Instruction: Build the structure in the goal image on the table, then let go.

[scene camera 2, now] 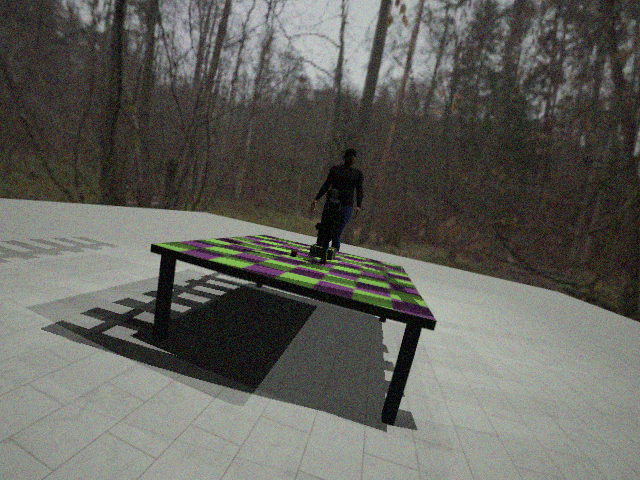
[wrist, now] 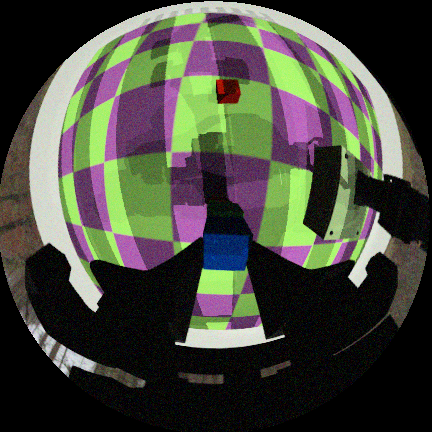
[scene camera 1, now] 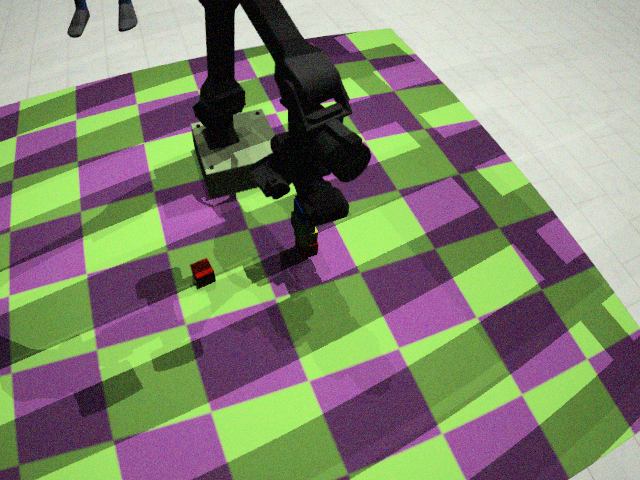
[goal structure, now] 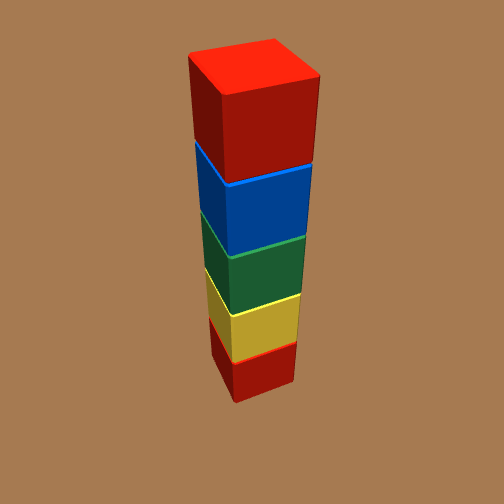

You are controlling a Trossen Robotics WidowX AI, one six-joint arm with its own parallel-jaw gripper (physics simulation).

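Where they show: gripper, fingertip midpoint: [scene camera 2: 326, 245] [wrist: 224, 242]; arm's base at its link origin: [scene camera 2: 321, 245] [wrist: 361, 188] [scene camera 1: 220, 136].
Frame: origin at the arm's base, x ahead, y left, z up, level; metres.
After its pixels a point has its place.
My gripper [scene camera 1: 301, 209] {x 0.283, y 0.071, z 0.042 m} [wrist: 224, 242] {x 0.283, y 0.071, z 0.042 m} is shut on a blue block [wrist: 226, 252] {x 0.283, y 0.068, z 0.059 m} [scene camera 1: 298, 206] {x 0.285, y 0.055, z 0.058 m}, which is held over a small upright stack in shadow. In scene camera 1 the stack has a red block [scene camera 1: 312, 250] {x 0.303, y 0.078, z -0.056 m} at the bottom, a yellow block [scene camera 1: 315, 230] {x 0.296, y 0.084, z -0.007 m} above it, and a green block [scene camera 1: 302, 226] {x 0.298, y 0.057, z 0.019 m} on top, partly hidden by the gripper. The green block also shows dark beyond the blue one in the wrist view [wrist: 224, 207] {x 0.282, y 0.049, z 0.016 m}. I cannot tell whether blue touches green. A separate red block [scene camera 1: 202, 272] {x 0.284, y -0.125, z -0.040 m} [wrist: 228, 91] {x 0.274, y -0.110, z -0.039 m} [scene camera 2: 293, 253] {x 0.290, y -0.122, z -0.052 m} lies on the table to the left in scene camera 1.
The green and purple checkered table [scene camera 1: 361, 428] {x 0.630, y 0.015, z -0.073 m} [scene camera 2: 289, 279] {x 0.808, y 0.011, z -0.072 m} carries the arm's base plate [scene camera 1: 248, 155] {x 0.076, y 0.036, z -0.002 m} [wrist: 345, 200] {x 0.067, y 0.031, z -0.001 m}, close behind the stack in scene camera 1. Heavy shadows cross the table. A person [scene camera 2: 347, 180] stands behind the table.
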